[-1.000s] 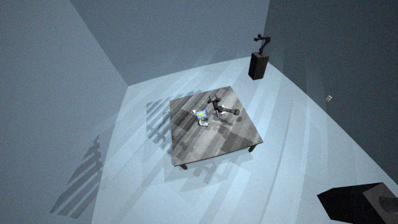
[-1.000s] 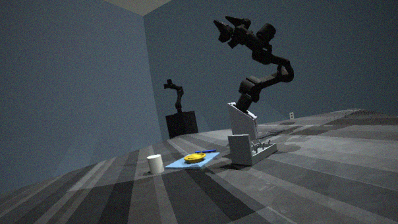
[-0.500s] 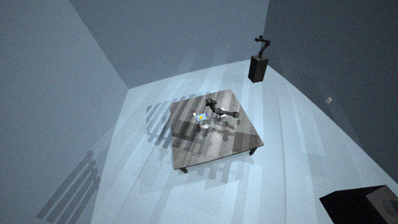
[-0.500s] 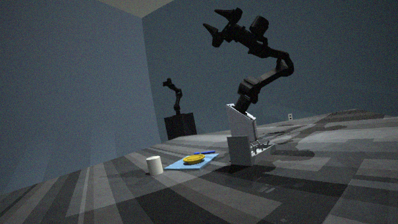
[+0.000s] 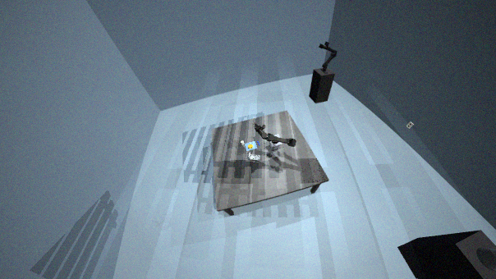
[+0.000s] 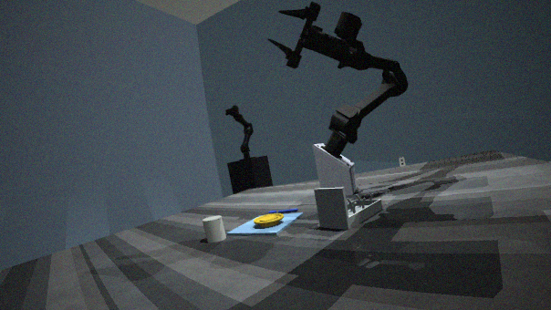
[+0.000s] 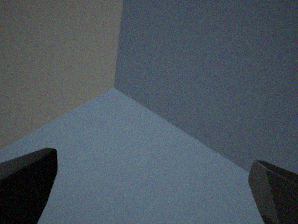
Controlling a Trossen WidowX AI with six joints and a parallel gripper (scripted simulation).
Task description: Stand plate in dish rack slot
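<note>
Now: the yellow plate 490 mm below my gripper tip, 90 mm ahead of it and 70 mm to the right of it. The rest, counted from my gripper tip: white cup 480 mm below, 180 mm ahead, 160 mm to the right; dish rack 480 mm below, 120 mm to the left, 60 mm ahead; light blue mat 500 mm below, 80 mm to the right, 80 mm ahead.
</note>
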